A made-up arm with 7 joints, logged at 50 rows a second.
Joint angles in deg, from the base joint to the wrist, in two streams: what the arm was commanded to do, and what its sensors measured. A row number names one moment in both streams.
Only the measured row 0 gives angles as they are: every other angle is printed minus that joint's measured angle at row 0.
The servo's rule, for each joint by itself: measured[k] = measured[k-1] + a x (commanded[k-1-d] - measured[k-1]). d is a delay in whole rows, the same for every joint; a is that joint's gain. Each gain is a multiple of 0.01, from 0.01 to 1. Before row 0 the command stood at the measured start. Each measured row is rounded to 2 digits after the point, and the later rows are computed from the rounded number. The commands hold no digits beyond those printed.
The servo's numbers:
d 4
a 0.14 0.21 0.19 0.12 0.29 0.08 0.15
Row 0, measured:
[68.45 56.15 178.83 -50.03 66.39 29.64 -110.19]
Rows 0 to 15, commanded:
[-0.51 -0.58 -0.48 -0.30 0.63 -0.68 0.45]
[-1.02 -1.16 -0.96 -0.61 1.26 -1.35 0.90]
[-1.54 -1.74 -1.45 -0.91 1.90 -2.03 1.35]
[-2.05 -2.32 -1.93 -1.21 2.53 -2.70 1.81]
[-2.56 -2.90 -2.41 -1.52 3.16 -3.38 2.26]
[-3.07 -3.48 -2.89 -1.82 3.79 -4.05 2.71]
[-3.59 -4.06 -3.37 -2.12 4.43 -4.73 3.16]
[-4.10 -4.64 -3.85 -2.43 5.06 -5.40 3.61]
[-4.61 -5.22 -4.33 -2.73 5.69 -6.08 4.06]
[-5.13 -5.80 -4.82 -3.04 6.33 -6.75 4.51]
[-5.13 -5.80 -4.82 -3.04 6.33 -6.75 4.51]
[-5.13 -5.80 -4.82 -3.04 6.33 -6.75 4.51]
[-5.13 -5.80 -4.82 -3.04 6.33 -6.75 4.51]
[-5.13 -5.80 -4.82 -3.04 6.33 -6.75 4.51]
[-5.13 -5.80 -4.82 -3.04 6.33 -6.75 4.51]
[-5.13 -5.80 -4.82 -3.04 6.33 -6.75 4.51]
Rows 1 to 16, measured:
[0.00 0.00 0.00 0.00 0.00 0.00 0.00]
[0.00 0.00 0.00 0.00 0.00 0.00 0.00]
[0.00 0.00 0.00 0.00 0.00 0.00 0.00]
[0.00 0.00 0.00 0.00 0.00 0.00 0.00]
[-0.07 -0.12 -0.09 -0.04 0.18 -0.05 0.07]
[-0.20 -0.34 -0.26 -0.11 0.49 -0.15 0.19]
[-0.39 -0.63 -0.49 -0.21 0.90 -0.30 0.36]
[-0.62 -0.98 -0.76 -0.33 1.37 -0.49 0.58]
[-0.89 -1.38 -1.07 -0.47 1.89 -0.72 0.83]
[-1.20 -1.82 -1.42 -0.63 2.44 -0.99 1.11]
[-1.53 -2.29 -1.79 -0.81 3.02 -1.29 1.42]
[-1.89 -2.78 -2.18 -1.00 3.61 -1.62 1.75]
[-2.27 -3.29 -2.59 -1.21 4.21 -1.98 2.10]
[-2.67 -3.82 -3.01 -1.43 4.82 -2.36 2.46]
[-3.01 -4.24 -3.35 -1.62 5.26 -2.71 2.77]
[-3.31 -4.57 -3.63 -1.79 5.57 -3.03 3.03]

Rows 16 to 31, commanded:
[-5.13 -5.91 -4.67 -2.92 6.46 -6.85 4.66]
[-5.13 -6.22 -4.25 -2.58 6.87 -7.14 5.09]
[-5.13 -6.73 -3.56 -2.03 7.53 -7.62 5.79]
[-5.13 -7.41 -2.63 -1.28 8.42 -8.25 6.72]
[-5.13 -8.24 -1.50 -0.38 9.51 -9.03 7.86]
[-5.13 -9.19 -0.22 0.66 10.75 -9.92 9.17]
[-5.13 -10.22 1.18 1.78 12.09 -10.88 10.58]
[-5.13 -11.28 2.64 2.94 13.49 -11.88 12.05]
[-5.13 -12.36 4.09 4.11 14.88 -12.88 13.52]
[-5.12 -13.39 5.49 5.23 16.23 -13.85 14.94]
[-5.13 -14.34 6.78 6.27 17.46 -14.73 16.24]
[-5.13 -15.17 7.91 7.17 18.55 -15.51 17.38]
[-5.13 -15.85 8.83 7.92 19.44 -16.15 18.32]
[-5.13 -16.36 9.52 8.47 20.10 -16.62 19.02]
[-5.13 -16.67 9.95 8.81 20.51 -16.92 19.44]
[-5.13 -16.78 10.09 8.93 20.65 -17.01 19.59]
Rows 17 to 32, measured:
[-3.56 -4.83 -3.86 -1.94 5.79 -3.33 3.25]
[-3.78 -5.03 -4.04 -2.07 5.95 -3.60 3.44]
[-3.97 -5.19 -4.19 -2.19 6.06 -3.85 3.60]
[-4.13 -5.32 -4.31 -2.29 6.14 -4.08 3.74]
[-4.27 -5.44 -4.38 -2.37 6.23 -4.30 3.88]
[-4.39 -5.60 -4.36 -2.40 6.42 -4.53 4.06]
[-4.49 -5.84 -4.21 -2.36 6.74 -4.78 4.32]
[-4.58 -6.17 -3.91 -2.23 7.23 -5.06 4.68]
[-4.66 -6.60 -3.45 -2.01 7.89 -5.38 5.16]
[-4.73 -7.14 -2.84 -1.69 8.72 -5.74 5.76]
[-4.79 -7.79 -2.08 -1.27 9.70 -6.15 6.48]
[-4.84 -8.52 -1.18 -0.76 10.80 -6.61 7.32]
[-4.88 -9.33 -0.18 -0.18 11.98 -7.11 8.25]
[-4.91 -10.18 0.90 0.47 13.21 -7.65 9.25]
[-4.94 -11.05 2.02 1.17 14.44 -8.22 10.30]
[-4.97 -11.92 3.14 1.89 15.63 -8.80 11.36]

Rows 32 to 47, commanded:
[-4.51 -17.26 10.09 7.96 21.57 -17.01 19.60]
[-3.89 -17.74 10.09 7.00 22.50 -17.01 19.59]
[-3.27 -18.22 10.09 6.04 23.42 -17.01 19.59]
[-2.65 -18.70 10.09 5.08 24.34 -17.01 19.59]
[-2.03 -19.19 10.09 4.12 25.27 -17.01 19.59]
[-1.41 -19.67 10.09 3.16 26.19 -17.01 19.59]
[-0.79 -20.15 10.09 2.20 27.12 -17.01 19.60]
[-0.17 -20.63 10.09 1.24 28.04 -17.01 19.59]
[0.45 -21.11 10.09 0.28 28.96 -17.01 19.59]
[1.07 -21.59 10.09 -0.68 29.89 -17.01 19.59]
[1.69 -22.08 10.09 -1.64 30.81 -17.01 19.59]
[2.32 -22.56 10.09 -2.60 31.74 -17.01 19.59]
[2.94 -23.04 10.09 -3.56 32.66 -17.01 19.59]
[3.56 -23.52 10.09 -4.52 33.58 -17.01 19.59]
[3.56 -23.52 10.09 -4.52 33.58 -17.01 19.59]
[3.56 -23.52 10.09 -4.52 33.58 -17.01 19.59]
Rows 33 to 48, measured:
[-4.99 -12.75 4.22 2.61 16.73 -9.39 12.40]
[-5.01 -13.51 5.23 3.31 17.71 -9.97 13.39]
[-5.03 -14.17 6.13 3.97 18.52 -10.53 14.30]
[-5.04 -14.72 6.88 4.57 19.14 -11.05 15.09]
[-4.97 -15.25 7.49 4.98 19.84 -11.53 15.77]
[-4.82 -15.77 7.98 5.22 20.61 -11.97 16.34]
[-4.60 -16.28 8.38 5.32 21.42 -12.37 16.83]
[-4.33 -16.79 8.70 5.29 22.27 -12.74 17.24]
[-4.01 -17.29 8.96 5.15 23.14 -13.08 17.59]
[-3.65 -17.79 9.17 4.91 24.02 -13.39 17.89]
[-3.25 -18.29 9.34 4.58 24.92 -13.68 18.15]
[-2.82 -18.78 9.48 4.18 25.82 -13.95 18.37]
[-2.36 -19.27 9.60 3.71 26.73 -14.19 18.55]
[-1.88 -19.76 9.69 3.18 27.65 -14.42 18.71]
[-1.38 -20.25 9.77 2.60 28.57 -14.63 18.84]
[-0.86 -20.74 9.83 1.98 29.49 -14.82 18.95]

